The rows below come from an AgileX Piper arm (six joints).
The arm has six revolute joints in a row. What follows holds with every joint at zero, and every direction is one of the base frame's. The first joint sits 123 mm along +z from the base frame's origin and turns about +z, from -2.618 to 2.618 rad. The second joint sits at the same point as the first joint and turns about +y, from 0 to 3.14 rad. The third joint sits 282.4 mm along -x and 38.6 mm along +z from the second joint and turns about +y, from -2.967 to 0 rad. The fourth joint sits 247.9 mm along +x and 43.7 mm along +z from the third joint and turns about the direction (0.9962, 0, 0.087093), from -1.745 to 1.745 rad. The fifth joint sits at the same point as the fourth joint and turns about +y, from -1.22 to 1.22 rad. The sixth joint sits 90.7 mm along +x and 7.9 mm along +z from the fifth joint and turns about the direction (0.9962, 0, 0.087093), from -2.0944 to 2.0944 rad. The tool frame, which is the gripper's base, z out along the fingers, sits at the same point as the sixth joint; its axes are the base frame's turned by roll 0, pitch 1.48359 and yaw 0 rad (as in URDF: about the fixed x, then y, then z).
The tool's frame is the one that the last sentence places.
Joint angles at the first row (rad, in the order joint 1, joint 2, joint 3, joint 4, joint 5, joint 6):
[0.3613 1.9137 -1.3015 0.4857 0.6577 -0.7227]
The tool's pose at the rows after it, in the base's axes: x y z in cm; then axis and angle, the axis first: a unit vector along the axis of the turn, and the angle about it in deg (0 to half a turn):
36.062 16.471 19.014 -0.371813 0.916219 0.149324 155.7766
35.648 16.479 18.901 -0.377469 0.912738 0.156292 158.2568
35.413 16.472 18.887 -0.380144 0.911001 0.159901 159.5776
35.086 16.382 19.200 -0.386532 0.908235 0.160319 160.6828
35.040 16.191 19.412 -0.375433 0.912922 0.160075 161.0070
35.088 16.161 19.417 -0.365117 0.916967 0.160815 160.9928
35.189 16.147 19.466 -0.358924 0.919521 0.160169 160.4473
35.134 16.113 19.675 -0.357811 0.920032 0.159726 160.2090
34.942 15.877 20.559 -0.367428 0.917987 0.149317 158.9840
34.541 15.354 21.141 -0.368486 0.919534 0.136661 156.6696
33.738 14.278 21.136 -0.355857 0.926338 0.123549 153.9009
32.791 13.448 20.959 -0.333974 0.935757 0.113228 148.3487
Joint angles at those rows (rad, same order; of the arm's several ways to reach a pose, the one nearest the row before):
[0.3613 1.9137 -1.3015 0.4863 0.6749 -0.7360]
[0.3613 1.9137 -1.3015 0.4863 0.7221 -0.7391]
[0.3613 1.9126 -1.3015 0.4854 0.7479 -0.7391]
[0.3613 1.9023 -1.3015 0.4745 0.7781 -0.7381]
[0.3578 1.8958 -1.3014 0.4658 0.7855 -0.7090]
[0.3571 1.8958 -1.3015 0.4648 0.7816 -0.6874]
[0.3567 1.8951 -1.3015 0.4648 0.7704 -0.6764]
[0.3567 1.8890 -1.3006 0.4625 0.7705 -0.6716]
[0.3567 1.8633 -1.2992 0.4356 0.7705 -0.6705]
[0.3530 1.8271 -1.2672 0.4173 0.7311 -0.6705]
[0.3395 1.7782 -1.1913 0.4138 0.6536 -0.6715]
[0.3345 1.7226 -1.0898 0.4521 0.5082 -0.6904]

